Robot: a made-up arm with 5 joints.
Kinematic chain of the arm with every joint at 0, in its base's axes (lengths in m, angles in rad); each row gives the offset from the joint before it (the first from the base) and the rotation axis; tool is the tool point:
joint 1: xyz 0 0 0.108 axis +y
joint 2: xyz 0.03 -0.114 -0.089 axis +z
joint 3: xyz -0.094 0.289 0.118 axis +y
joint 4: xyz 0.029 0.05 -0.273 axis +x
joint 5: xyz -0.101 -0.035 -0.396 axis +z
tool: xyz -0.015 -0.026 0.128
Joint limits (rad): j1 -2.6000..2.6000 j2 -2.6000..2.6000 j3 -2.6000..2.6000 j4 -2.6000..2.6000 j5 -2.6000..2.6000
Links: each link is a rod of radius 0.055 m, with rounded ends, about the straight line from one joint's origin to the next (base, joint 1, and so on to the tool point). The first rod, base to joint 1, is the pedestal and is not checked.
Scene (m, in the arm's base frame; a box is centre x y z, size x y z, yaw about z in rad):
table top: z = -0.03
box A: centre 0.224 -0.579 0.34 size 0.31 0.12 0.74 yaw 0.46
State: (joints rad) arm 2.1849 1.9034 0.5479 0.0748 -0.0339
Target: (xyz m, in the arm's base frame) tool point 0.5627 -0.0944 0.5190
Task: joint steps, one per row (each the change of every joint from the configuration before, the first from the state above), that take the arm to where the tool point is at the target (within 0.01 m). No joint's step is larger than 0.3 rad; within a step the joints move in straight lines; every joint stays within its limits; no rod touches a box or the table.
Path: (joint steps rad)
1: -0.0909 -0.2936 0.0180 0.0877 0.1252
2: -0.0909 -0.2937 0.0179 0.0878 0.1252
3: -0.0909 -0.2936 0.0180 0.0877 0.1252
4: -0.0909 -0.2937 0.0180 0.0878 0.1252
5: -0.0909 -0.2936 0.0179 0.0877 0.1252
6: 0.2899 0.0071 0.2024 -0.1005 -0.2215
7: 0.2898 0.0072 0.2025 -0.1006 -0.2215
8: 0.2899 0.0071 0.2024 -0.1006 -0.2215

